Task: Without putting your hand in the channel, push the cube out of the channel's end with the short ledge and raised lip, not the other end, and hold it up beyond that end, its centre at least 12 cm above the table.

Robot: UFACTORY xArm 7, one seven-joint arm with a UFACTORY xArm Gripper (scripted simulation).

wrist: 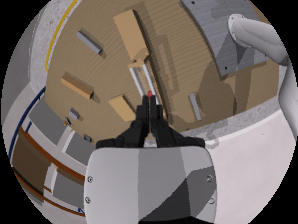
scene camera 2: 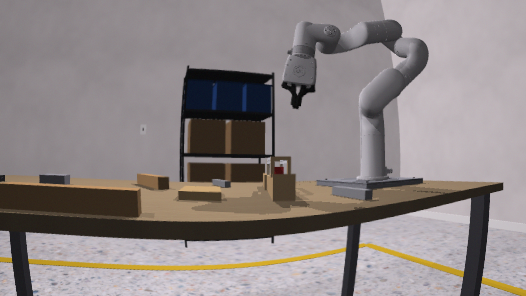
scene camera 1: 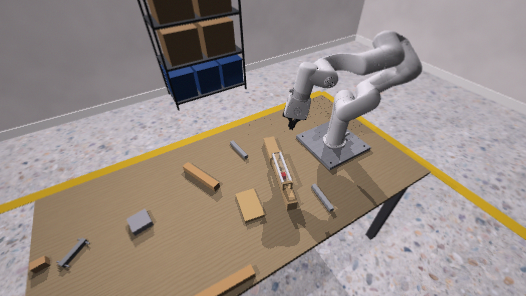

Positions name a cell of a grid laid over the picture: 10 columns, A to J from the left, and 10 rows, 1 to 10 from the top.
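My gripper (scene camera 2: F4). Wooden channel (scene camera 2: F7). My gripper, also in the wrist view (wrist: F5). Wooden channel, also in the wrist view (wrist: E2).
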